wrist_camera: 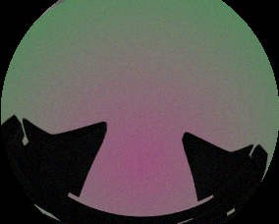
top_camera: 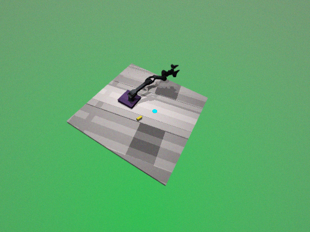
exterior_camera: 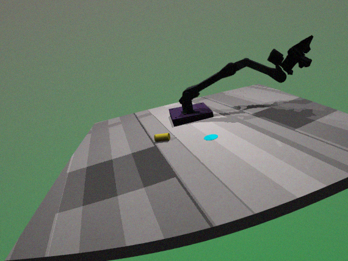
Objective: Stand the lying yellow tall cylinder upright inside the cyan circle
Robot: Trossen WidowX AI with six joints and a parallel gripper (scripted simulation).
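The yellow tall cylinder lies 200 mm behind my gripper tip, 720 mm to the right of it and 330 mm below it. From my gripper tip the other things lie so: cyan circle 80 mm behind, 530 mm to the right, 340 mm below.
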